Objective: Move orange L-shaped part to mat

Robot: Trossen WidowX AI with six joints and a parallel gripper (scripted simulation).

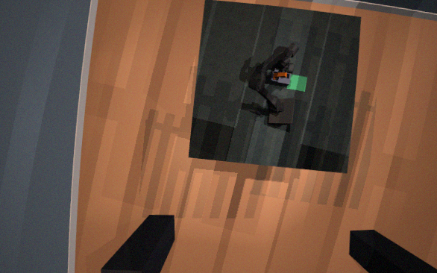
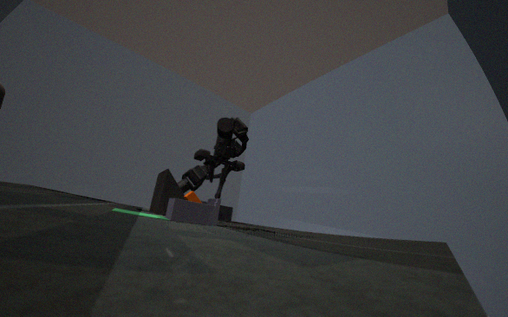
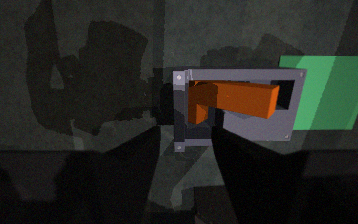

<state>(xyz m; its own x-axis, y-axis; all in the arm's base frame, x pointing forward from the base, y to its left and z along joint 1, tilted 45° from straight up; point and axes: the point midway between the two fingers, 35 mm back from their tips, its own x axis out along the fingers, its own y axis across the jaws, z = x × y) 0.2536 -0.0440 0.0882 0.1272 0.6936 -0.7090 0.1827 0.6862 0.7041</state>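
My gripper tip is 100 mm above the orange L-shaped part, 40 mm to the left of it and 20 mm past it. The rest, counted from my gripper tip: green mat: 210 mm to the right, 160 mm below, 50 mm behind.
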